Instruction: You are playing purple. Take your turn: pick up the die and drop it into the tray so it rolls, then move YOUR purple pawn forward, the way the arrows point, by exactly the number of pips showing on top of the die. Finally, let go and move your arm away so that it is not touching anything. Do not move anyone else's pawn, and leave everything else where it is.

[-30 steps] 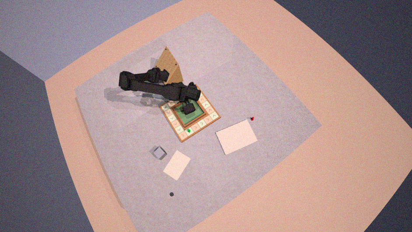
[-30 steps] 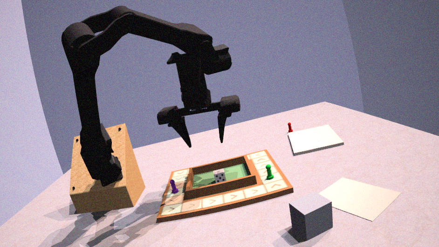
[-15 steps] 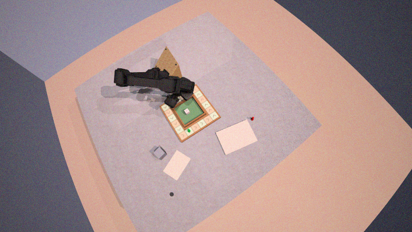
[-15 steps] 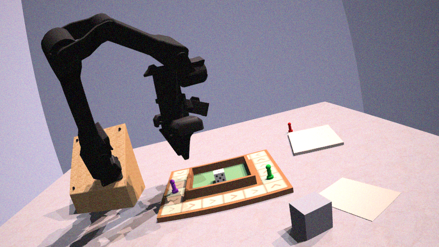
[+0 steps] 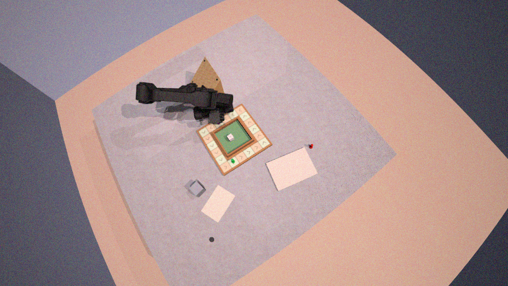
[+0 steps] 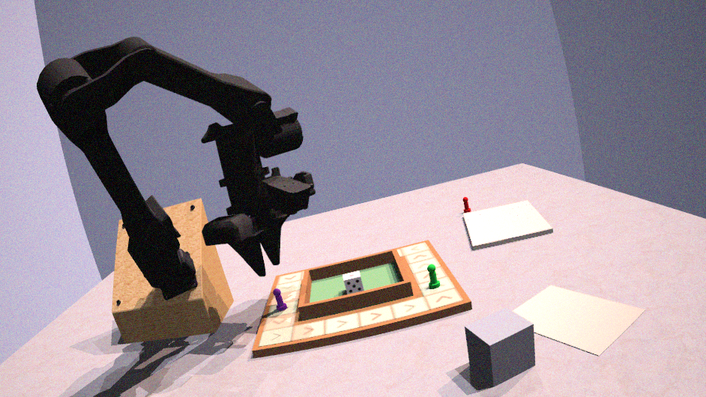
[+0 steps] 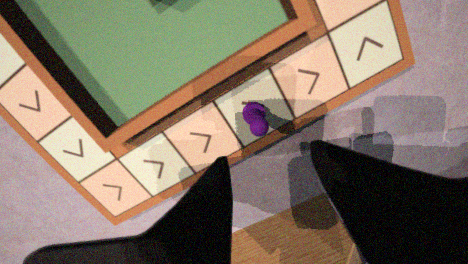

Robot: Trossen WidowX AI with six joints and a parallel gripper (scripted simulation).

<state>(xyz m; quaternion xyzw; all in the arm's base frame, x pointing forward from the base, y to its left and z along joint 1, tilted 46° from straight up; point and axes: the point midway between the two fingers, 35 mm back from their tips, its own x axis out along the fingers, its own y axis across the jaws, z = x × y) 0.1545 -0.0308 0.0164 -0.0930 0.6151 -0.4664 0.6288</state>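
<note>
Now: gripper tip 50 mm above the purple pawn. The rest, counted from my gripper tip: grey cube (290 mm to the right, 210 mm ahead, 50 mm below); then green tray (120 mm ahead, 70 mm below); then green pawn (220 mm ahead, 80 mm to the right, 50 mm below).
</note>
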